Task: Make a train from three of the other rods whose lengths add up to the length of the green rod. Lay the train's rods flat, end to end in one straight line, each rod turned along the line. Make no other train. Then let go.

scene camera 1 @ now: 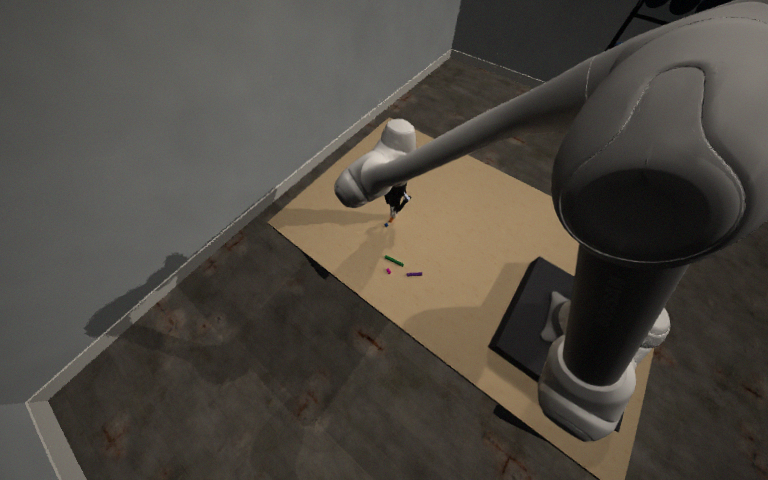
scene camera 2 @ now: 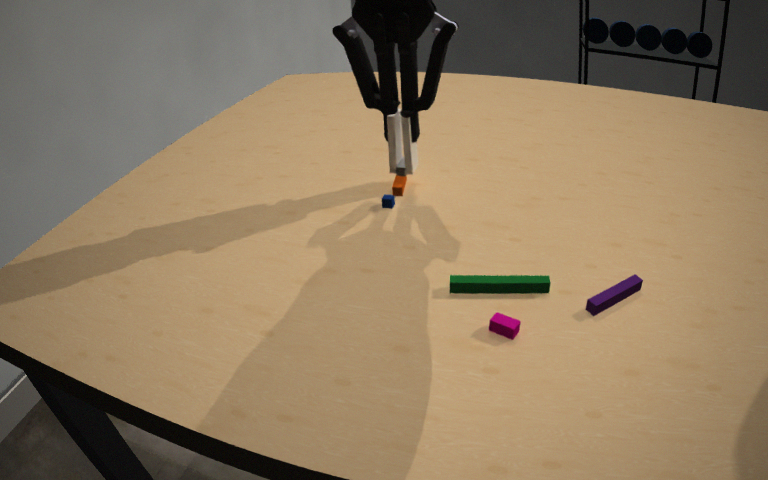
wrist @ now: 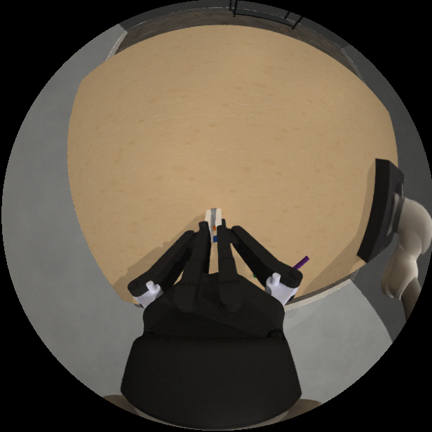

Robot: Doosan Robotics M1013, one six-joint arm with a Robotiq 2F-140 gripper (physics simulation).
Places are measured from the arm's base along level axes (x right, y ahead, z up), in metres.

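Pixels of known places: gripper, between the fingertips: [scene camera 1: 394,215] [scene camera 2: 404,168].
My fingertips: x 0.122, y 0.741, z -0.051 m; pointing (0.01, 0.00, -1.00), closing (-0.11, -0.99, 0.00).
Behind a point stands the place of what it marks.
My gripper [scene camera 1: 393,212] @(x 0.122, y 0.741, z -0.051 m) [scene camera 2: 402,161] @(x 0.122, y 0.741, z -0.051 m) [wrist: 214,215] is shut on a grey rod [scene camera 2: 400,170] @(x 0.107, y 0.743, z -0.047 m) and holds it by the far end of the orange rod [scene camera 1: 390,219] @(x 0.099, y 0.747, z -0.058 m) [scene camera 2: 399,185] @(x 0.096, y 0.743, z -0.059 m) [wrist: 214,228]; the exact height is hard to tell. The short blue rod [scene camera 1: 386,225] @(x 0.065, y 0.747, z -0.061 m) [scene camera 2: 387,201] @(x 0.064, y 0.750, z -0.061 m) [wrist: 215,239] lies by the orange rod's near end, looking slightly offset to the left in scene camera 2. The long green rod [scene camera 1: 394,260] @(x -0.062, y 0.638, z -0.058 m) [scene camera 2: 499,284] @(x -0.067, y 0.641, z -0.060 m) lies nearer the front. The magenta rod [scene camera 1: 388,271] @(x -0.114, y 0.636, z -0.059 m) [scene camera 2: 504,326] @(x -0.116, y 0.637, z -0.059 m) and purple rod [scene camera 1: 414,274] @(x -0.074, y 0.542, z -0.060 m) [scene camera 2: 614,294] @(x -0.079, y 0.546, z -0.059 m) [wrist: 301,263] lie apart near it. The fingers hide part of the grey rod.
The wooden table [scene camera 1: 481,198] @(x 0.420, y 0.437, z -0.069 m) [scene camera 2: 651,198] @(x 0.113, y 0.453, z -0.069 m) [wrist: 225,100] carries the rods. The arm's dark base plate [scene camera 1: 518,322] @(x -0.073, y 0.161, z 0.000 m) [wrist: 375,215] stands on it, right of the rods in scene camera 1. A wall [scene camera 1: 169,113] runs beside the table, and a rack [scene camera 2: 651,55] stands behind.
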